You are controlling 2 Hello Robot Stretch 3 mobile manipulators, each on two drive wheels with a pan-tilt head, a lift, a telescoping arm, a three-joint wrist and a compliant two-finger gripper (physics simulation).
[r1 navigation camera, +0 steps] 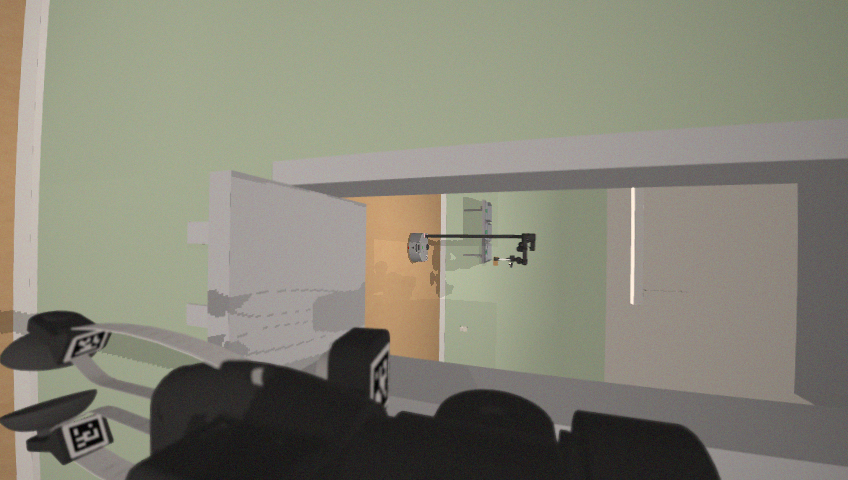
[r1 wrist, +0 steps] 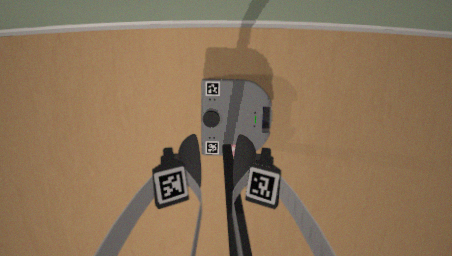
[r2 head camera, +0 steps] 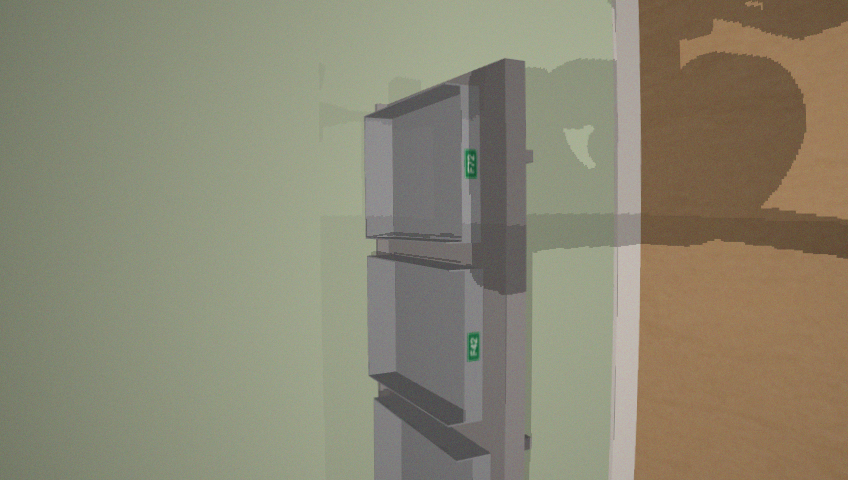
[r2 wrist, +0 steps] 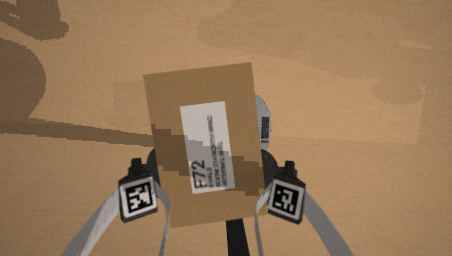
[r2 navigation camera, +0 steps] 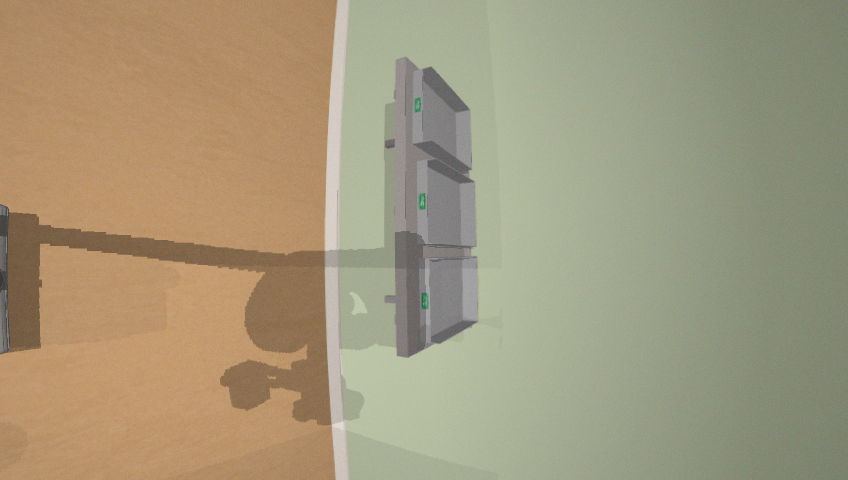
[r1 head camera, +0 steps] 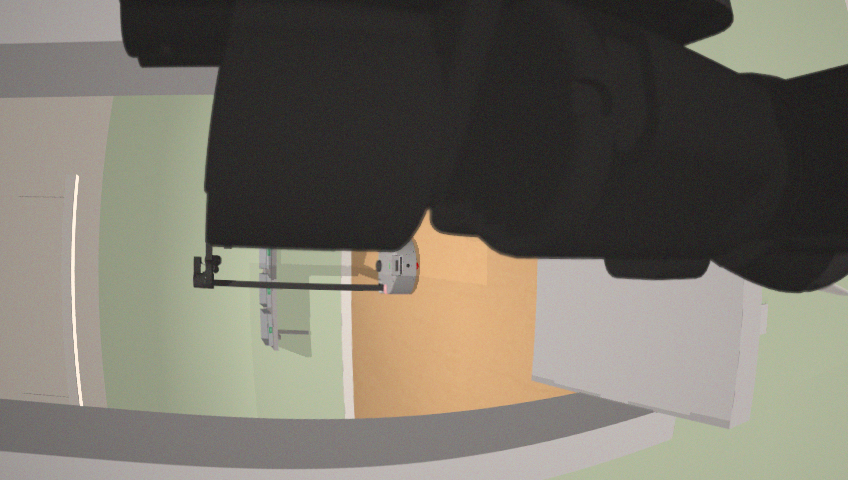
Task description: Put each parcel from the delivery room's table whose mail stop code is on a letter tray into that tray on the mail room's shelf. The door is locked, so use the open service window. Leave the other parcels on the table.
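Note:
The r1 gripper (r1 navigation camera: 50,380) (r1 wrist: 217,160) is open, its fingers apart with nothing between them, on the near side of the service window (r1 head camera: 297,443) (r1 navigation camera: 535,151). The r2 gripper (r2 wrist: 212,170) is shut on the brown parcel F72 (r2 wrist: 165,100) (r1 navigation camera: 495,261), label facing the wrist camera. Past the window, the wall shelf (r2 head camera: 515,178) (r2 navigation camera: 406,297) bears three grey trays. Tray F72 (r2 head camera: 425,160) (r2 navigation camera: 449,291) is at one end and tray F42 (r2 head camera: 428,339) (r2 navigation camera: 449,208) in the middle; both look empty. The third tray (r2 navigation camera: 443,113) is cut off in the r2 head view. The delivery room's table does not show.
Robot r2 (r1 head camera: 398,267) (r1 navigation camera: 417,248) stands in the room beyond the window, near the shelf wall. A thick light grey slab (r1 head camera: 636,333) (r1 navigation camera: 285,249) juts at the window's lower edge. In the r1 head view, r1's dark arm hides much of the opening. r2's shadow falls across the F72 end of the shelf.

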